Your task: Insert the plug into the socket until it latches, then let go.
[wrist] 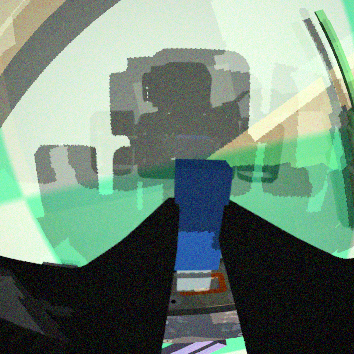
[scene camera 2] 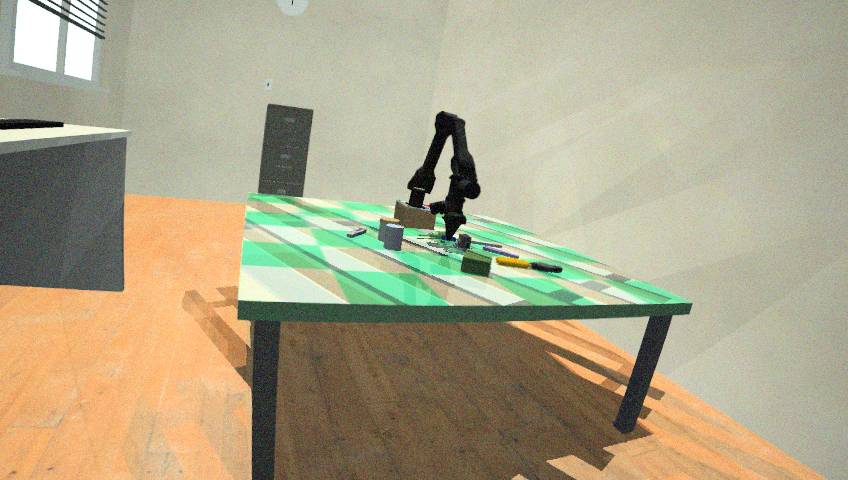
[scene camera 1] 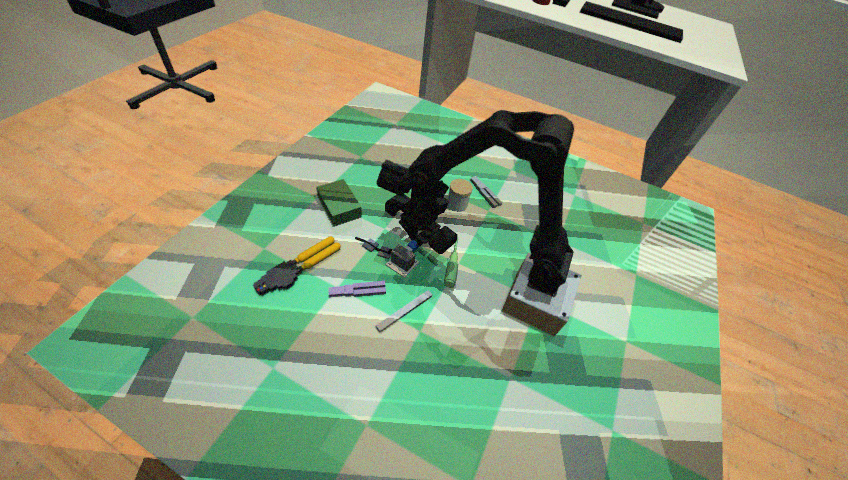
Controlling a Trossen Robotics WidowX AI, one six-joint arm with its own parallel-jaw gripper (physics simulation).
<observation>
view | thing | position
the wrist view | my gripper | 197, 207
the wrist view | blue plug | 201, 186
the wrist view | socket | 209, 314
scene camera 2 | my gripper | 447, 239
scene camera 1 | my gripper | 417, 243
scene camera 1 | yellow-handled pliers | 283, 275
</observation>
